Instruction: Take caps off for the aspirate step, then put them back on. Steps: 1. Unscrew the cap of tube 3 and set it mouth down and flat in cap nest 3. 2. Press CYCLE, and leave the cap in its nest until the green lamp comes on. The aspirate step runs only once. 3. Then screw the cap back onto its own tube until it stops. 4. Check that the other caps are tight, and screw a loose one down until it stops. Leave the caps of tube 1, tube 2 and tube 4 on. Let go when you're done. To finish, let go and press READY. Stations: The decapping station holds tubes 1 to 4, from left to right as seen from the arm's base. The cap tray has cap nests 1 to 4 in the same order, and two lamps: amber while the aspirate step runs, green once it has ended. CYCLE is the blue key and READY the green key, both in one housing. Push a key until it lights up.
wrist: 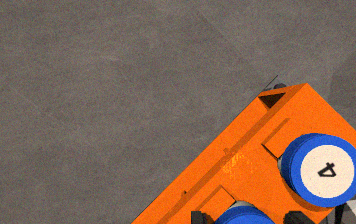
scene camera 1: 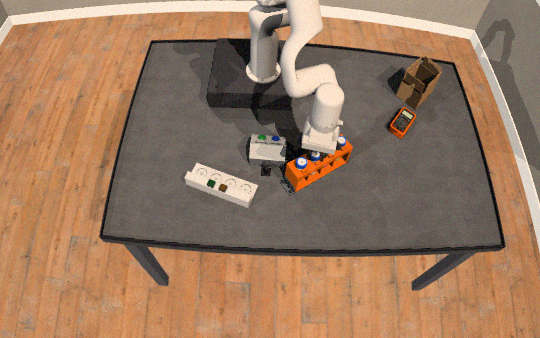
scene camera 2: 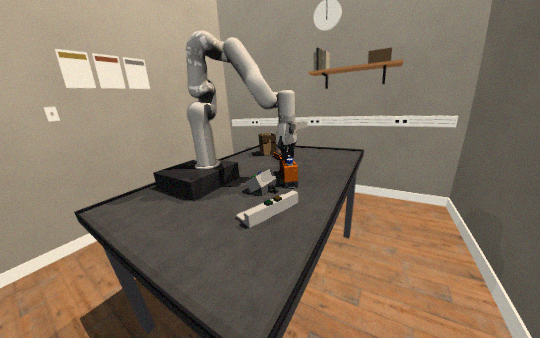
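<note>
A grey key housing (scene camera 1: 267, 152) is part of the scene, as is a cardboard box (scene camera 1: 416, 79), though the box is out of frame in the wrist view.
</note>
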